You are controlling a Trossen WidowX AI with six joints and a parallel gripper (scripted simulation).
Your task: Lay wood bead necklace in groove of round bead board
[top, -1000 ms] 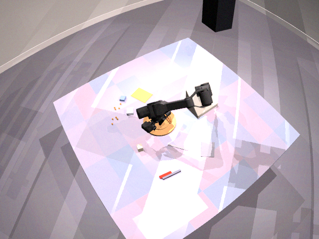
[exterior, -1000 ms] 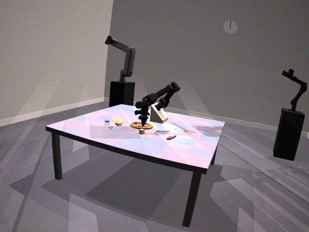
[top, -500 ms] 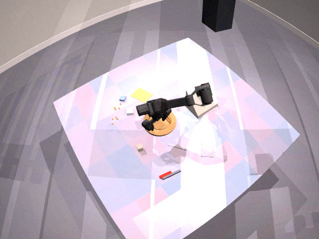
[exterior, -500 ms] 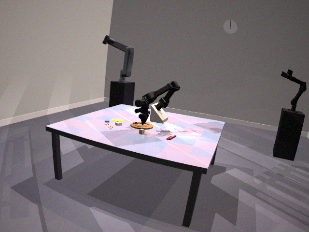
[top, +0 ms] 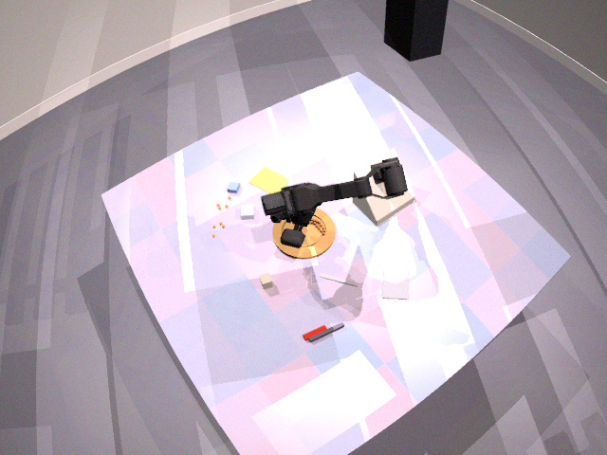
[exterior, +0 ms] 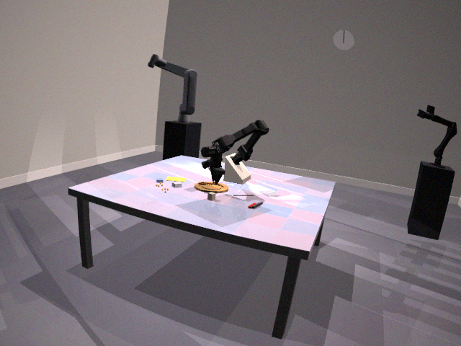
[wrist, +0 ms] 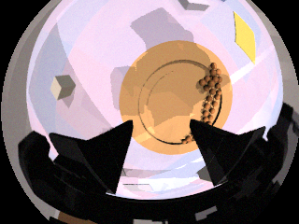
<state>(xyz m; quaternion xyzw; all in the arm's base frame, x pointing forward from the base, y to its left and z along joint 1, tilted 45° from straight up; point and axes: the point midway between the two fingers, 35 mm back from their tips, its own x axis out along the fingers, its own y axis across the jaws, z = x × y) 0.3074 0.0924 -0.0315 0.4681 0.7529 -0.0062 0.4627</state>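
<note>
Now: the round bead board 2 cm behind my gripper tip, 3 cm to the right of it and 3 cm below it. The rest, counted from my gripper tip: cream cube: 16 cm ahead, 8 cm to the left, 2 cm below; then white block: 10 cm ahead, 19 cm to the right, 3 cm below; then thin rod: 3 cm behind, 17 cm to the left, 4 cm below.
</note>
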